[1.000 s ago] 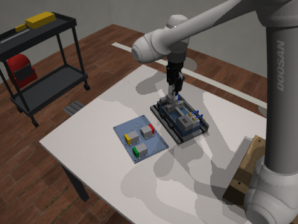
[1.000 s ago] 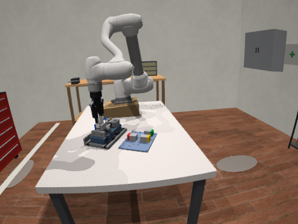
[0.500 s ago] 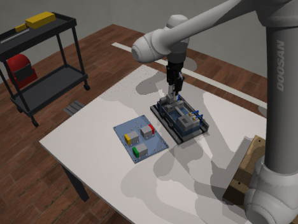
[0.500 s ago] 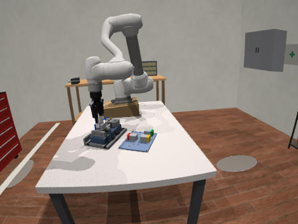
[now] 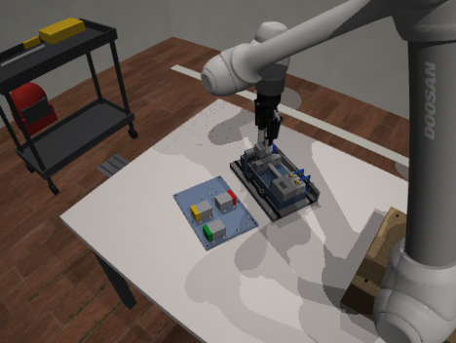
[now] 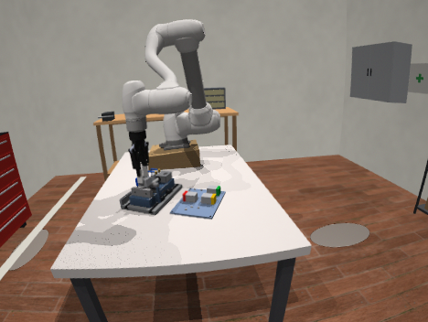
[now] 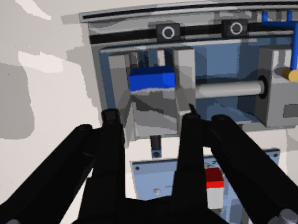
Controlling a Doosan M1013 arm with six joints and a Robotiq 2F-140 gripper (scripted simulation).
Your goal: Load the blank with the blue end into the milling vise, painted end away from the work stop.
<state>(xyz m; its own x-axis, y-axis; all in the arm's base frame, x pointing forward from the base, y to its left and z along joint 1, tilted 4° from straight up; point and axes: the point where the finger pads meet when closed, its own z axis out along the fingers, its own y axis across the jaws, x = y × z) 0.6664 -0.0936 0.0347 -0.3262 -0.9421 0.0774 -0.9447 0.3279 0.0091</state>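
Right now my hand is 30 mm above the blue-ended blank. The rest, counted from my hand: vise (60 mm behind, 30 mm to the left, 110 mm below); then red-ended blank (10 mm behind, 210 mm to the left, 120 mm below); then infeed plate (250 mm to the left, 150 mm below).
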